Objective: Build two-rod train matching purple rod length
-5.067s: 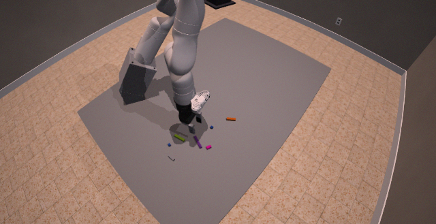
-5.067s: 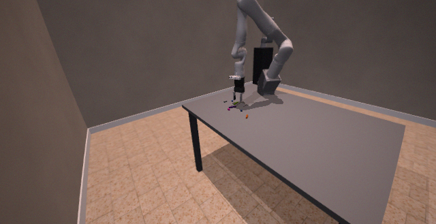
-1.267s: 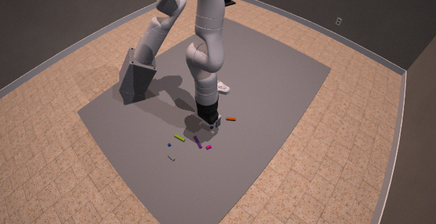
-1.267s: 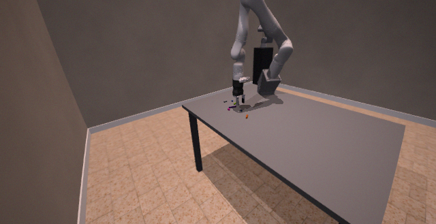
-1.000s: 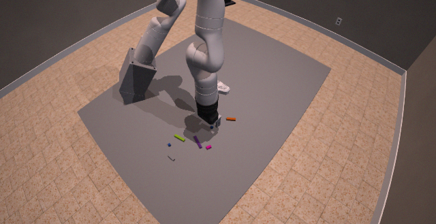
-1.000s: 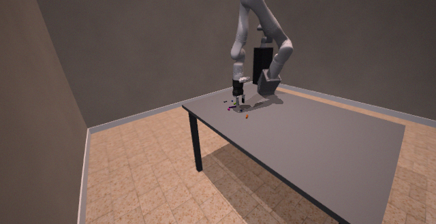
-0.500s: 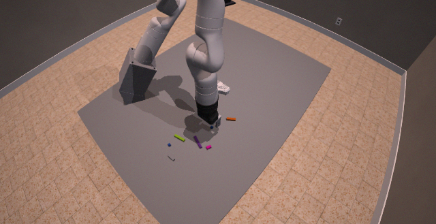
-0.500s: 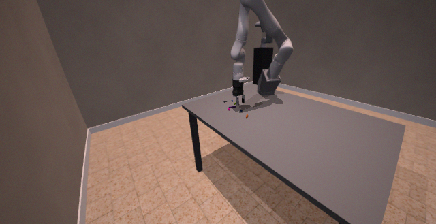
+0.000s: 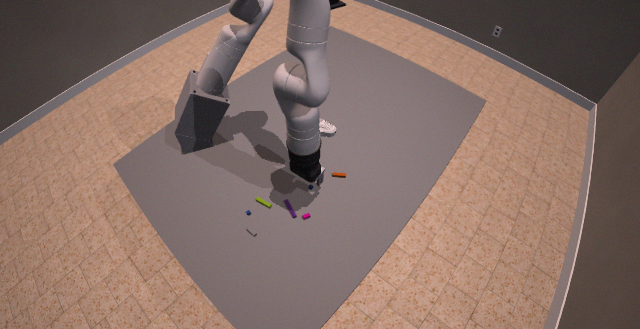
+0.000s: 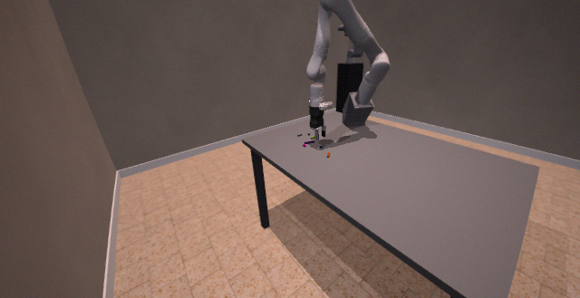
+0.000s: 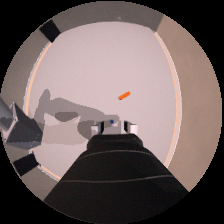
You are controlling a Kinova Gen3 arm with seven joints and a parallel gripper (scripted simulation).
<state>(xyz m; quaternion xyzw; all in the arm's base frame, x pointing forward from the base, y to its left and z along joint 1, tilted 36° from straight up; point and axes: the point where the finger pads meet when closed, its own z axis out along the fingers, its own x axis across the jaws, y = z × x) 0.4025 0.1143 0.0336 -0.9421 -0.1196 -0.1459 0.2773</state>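
Right now my hand is 6 cm short of the magenta rod, 7 cm to the left of it and 8 cm above it. Also, from my hand: orange rod 1 cm ahead, 10 cm to the left, 8 cm below; purple rod 2 cm ahead, 9 cm to the right, 8 cm below; lime rod 4 cm behind, 14 cm to the right, 8 cm below.
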